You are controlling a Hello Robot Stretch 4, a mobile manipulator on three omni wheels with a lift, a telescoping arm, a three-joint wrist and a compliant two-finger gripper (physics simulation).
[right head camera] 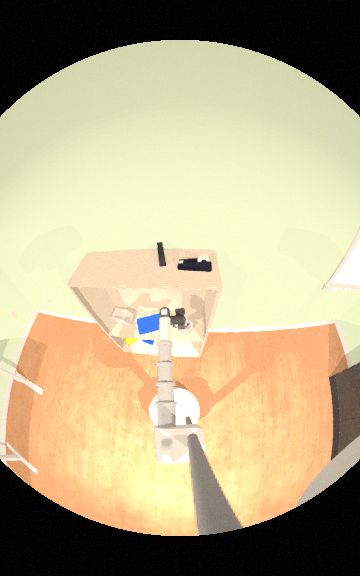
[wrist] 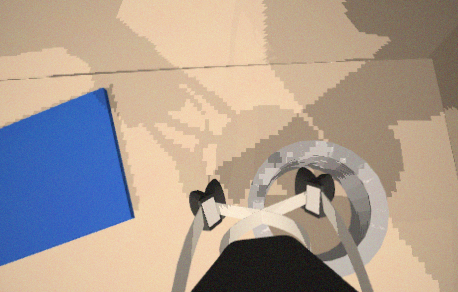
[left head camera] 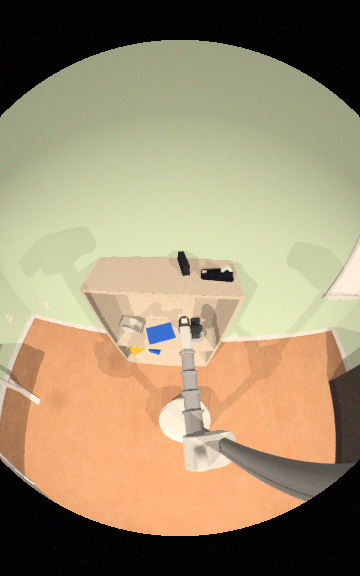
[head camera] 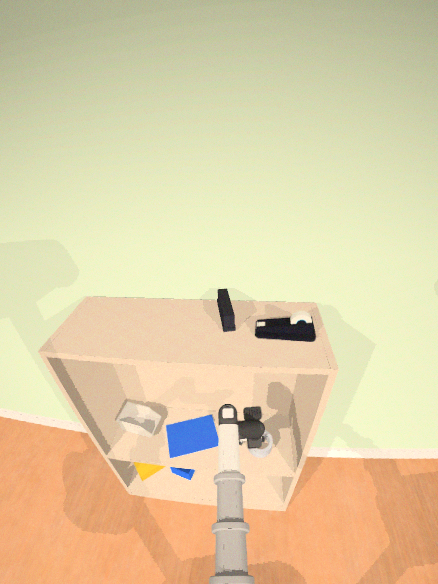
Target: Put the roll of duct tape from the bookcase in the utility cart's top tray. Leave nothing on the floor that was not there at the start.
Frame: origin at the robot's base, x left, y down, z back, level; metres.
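Seen in the pictures: gripper, fingertip midpoint: (wrist: 260, 189) (left head camera: 190, 334); robot's base, origin of the base link: (right head camera: 175, 409) (left head camera: 183, 418).
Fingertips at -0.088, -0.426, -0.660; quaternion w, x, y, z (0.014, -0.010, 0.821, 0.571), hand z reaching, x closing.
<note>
Offsets run from my fingertips to a thing's top centre, as dx, dy, dz. "*": to the spot under its first point.
The roll of duct tape, a grey ring @[-0.039, -0.047, +0.022] (wrist: 378, 200) (head camera: 260, 454), lies flat on a shelf inside the bookcase @[* +0.379, -0.607, -0.020] (head camera: 125, 330) (left head camera: 135, 275) (right head camera: 115, 270), toward its right side. My gripper (wrist: 260, 189) is open above the roll in the wrist view. One fingertip shows over the ring's hole and the other outside its left edge, with the ring's left wall between them in the picture. The fingers look higher than the ring; the exact gap cannot be told. In the head camera view the wrist partly hides the roll. I cannot identify the utility cart in these views.
A blue flat box @[+0.243, -0.007, -0.028] (head camera: 192, 436) (wrist: 60, 175) lies left of the roll. A grey open container @[* +0.491, -0.011, -0.108] (head camera: 139, 417) stands farther left. Yellow @[+0.497, +0.308, -0.044] (head camera: 148, 470) and blue @[+0.305, +0.278, -0.068] (head camera: 183, 472) pieces lie lower down. A black block @[+0.085, -0.661, -0.081] (head camera: 226, 311) and a black tape dispenser @[-0.077, -0.677, +0.004] (head camera: 285, 330) are on top.
</note>
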